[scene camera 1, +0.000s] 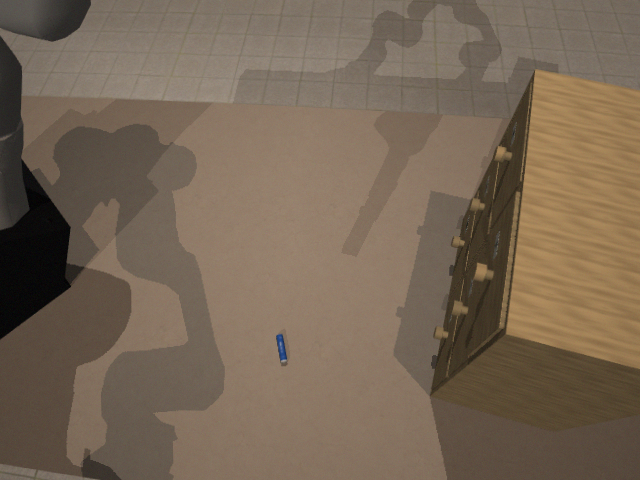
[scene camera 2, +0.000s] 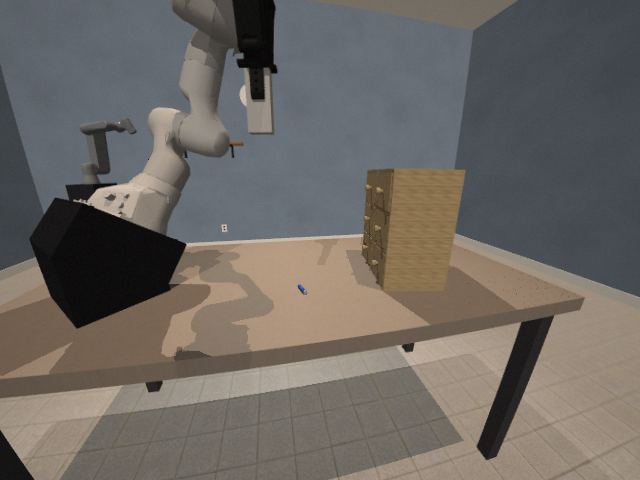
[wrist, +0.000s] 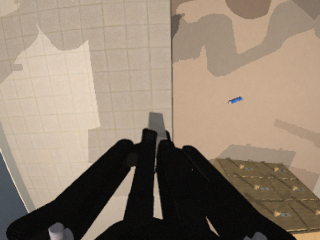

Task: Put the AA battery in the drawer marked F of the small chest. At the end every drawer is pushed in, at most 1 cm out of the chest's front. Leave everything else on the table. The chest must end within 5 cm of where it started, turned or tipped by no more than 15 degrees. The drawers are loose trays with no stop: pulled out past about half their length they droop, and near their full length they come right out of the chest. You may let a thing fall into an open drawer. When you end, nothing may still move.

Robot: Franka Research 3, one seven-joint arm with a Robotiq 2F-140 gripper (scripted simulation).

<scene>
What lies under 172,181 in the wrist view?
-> The gripper.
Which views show the gripper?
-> Scene camera 2 and the wrist view only.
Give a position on a wooden chest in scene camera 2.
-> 425,203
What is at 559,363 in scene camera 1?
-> A wooden chest.
</scene>
